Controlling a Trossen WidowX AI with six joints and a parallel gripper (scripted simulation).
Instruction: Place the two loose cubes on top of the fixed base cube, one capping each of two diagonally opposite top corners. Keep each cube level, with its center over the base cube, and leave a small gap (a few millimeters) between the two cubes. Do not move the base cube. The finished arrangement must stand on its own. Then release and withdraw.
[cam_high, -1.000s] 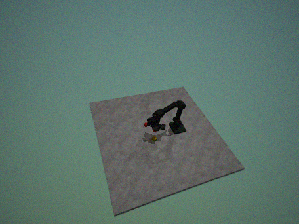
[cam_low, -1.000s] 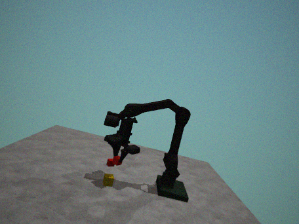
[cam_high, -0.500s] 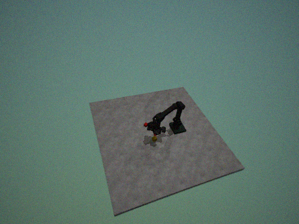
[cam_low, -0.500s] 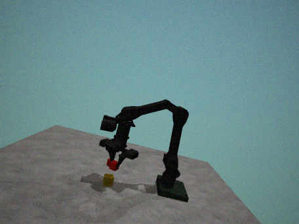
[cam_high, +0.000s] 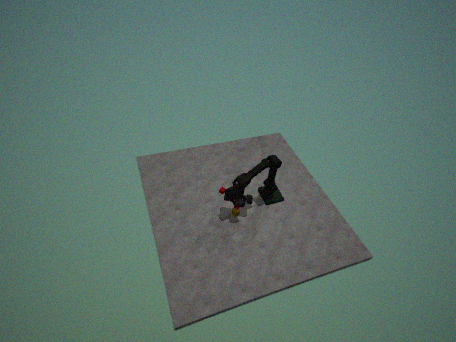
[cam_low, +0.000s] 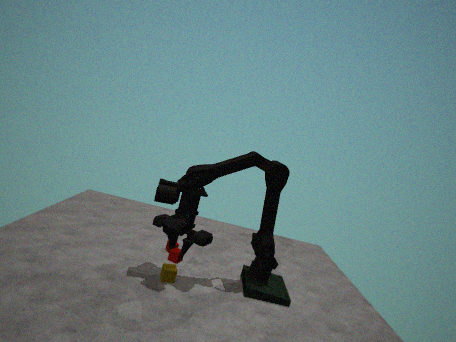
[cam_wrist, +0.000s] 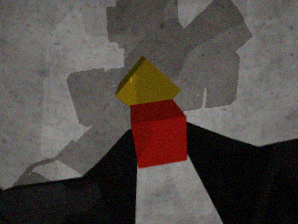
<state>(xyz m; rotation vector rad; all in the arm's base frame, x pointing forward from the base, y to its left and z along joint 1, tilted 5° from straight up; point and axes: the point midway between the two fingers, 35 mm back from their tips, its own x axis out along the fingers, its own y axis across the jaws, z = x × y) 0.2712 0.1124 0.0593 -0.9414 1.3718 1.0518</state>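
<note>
The yellow base cube is 10 mm ahead of my gripper tip, 20 mm to the left of it and 50 mm below it.
</note>
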